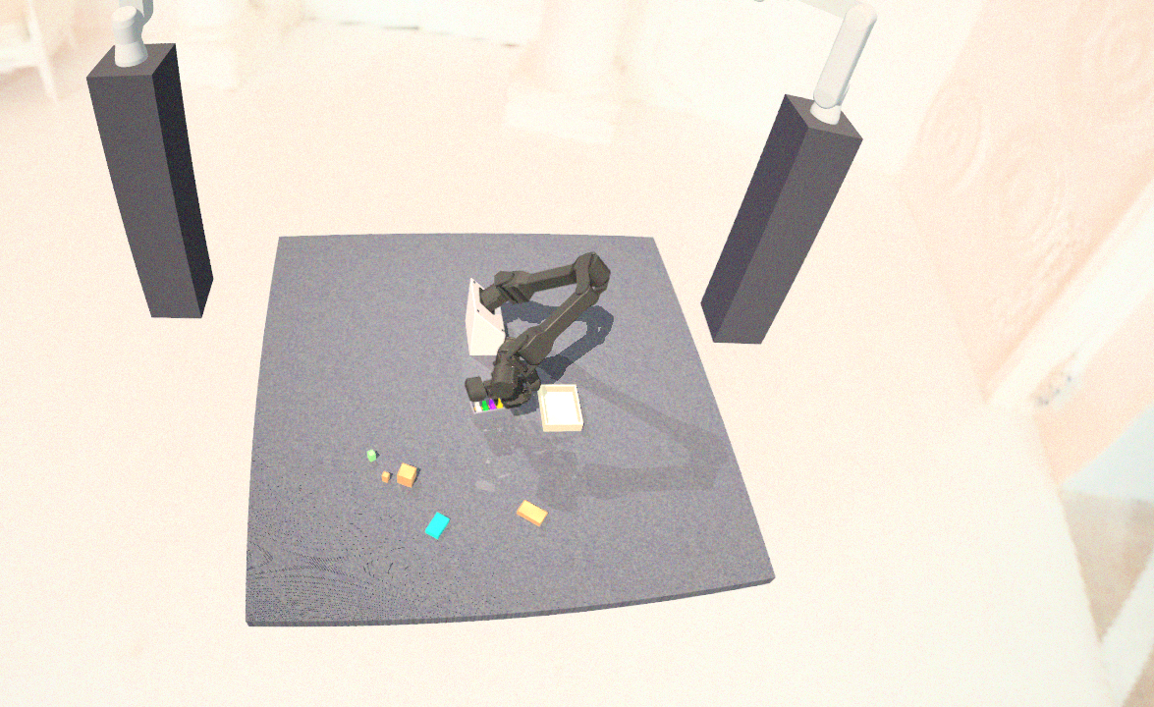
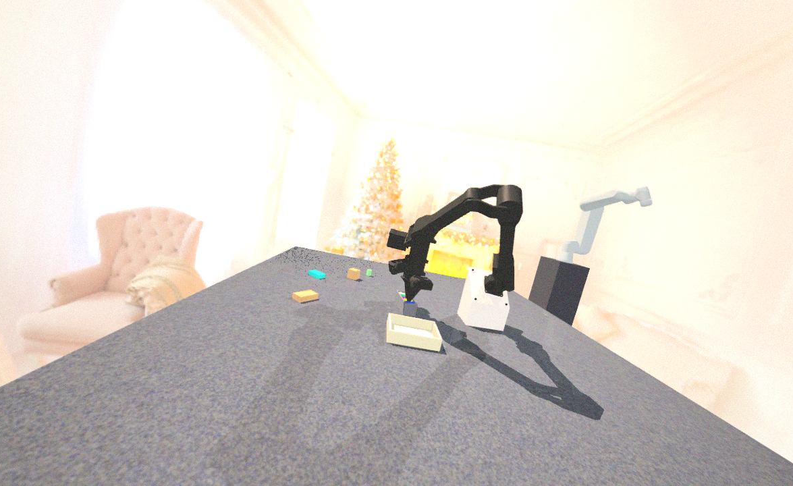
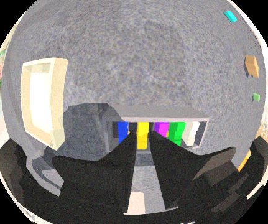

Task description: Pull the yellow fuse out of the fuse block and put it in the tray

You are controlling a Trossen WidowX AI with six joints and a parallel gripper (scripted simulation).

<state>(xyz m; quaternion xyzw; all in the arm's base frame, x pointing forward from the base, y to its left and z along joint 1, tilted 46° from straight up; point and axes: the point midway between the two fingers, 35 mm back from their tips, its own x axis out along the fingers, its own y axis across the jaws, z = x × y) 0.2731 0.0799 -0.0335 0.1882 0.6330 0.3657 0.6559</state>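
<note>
Right now the yellow fuse is 1 cm below my gripper tip. The rest, counted from my gripper tip: tray (17 cm to the left, 3 cm below, 1 cm behind).
</note>
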